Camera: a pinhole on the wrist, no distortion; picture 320 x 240 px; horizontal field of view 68.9 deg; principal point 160.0 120.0 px. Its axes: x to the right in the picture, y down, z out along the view. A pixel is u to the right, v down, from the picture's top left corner.
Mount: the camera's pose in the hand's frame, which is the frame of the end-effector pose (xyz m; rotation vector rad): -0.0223 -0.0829 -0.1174 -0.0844 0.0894 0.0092
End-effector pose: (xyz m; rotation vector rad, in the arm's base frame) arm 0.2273 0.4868 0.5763 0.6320 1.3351 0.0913
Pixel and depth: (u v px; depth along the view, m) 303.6 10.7 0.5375
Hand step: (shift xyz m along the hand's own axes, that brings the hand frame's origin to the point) 0.3583 -0.2866 0.4075
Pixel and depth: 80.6 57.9 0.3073
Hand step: -0.0981 -0.1390 0.2038
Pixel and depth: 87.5 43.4 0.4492
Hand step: -0.1196 -0.1926 0.3533
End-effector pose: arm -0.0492 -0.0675 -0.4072 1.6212 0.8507 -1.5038
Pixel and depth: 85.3 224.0 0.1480
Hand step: -0.0572 -0.0049 0.0282
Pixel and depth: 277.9 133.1 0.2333
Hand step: 0.1157 -0.0495 0.1025
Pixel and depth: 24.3 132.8 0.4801
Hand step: -0.2582 -0.0175 0.3819
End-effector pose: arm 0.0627 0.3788 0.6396 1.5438 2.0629 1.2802
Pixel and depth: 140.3 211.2 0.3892
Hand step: -0.0225 0.1015 0.2591
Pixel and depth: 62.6 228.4 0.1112
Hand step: -0.0593 -0.0222 -0.0072
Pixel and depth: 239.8 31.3 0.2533
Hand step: 0.0878 -0.1570 0.1343
